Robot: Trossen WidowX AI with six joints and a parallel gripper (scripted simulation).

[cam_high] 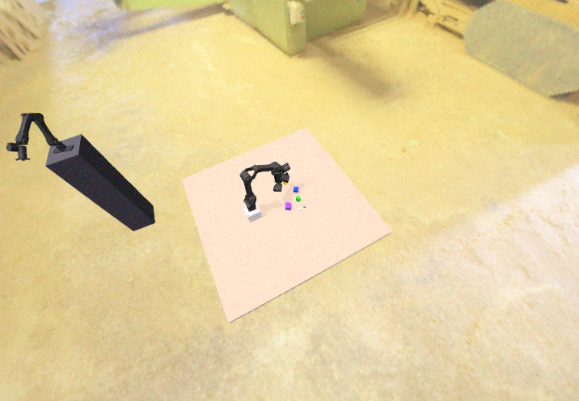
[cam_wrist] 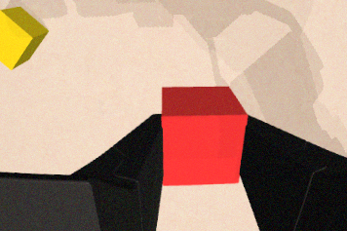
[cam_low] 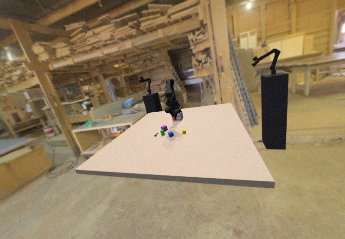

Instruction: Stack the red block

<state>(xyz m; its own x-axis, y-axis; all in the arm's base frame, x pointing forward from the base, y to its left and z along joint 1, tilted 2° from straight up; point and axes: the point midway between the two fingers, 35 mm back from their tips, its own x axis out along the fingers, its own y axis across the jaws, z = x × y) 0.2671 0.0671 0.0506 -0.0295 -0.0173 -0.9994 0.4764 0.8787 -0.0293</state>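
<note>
My gripper tip is 13 cm short of the blue block, 10 cm above it and 1 cm to the left of it. Round my gripper tip: red block (right at my gripper tip); then purple block (14 cm to the right, 10 cm below, 1 cm ahead); then yellow block (11 cm below, 10 cm to the left, 8 cm ahead).
</note>
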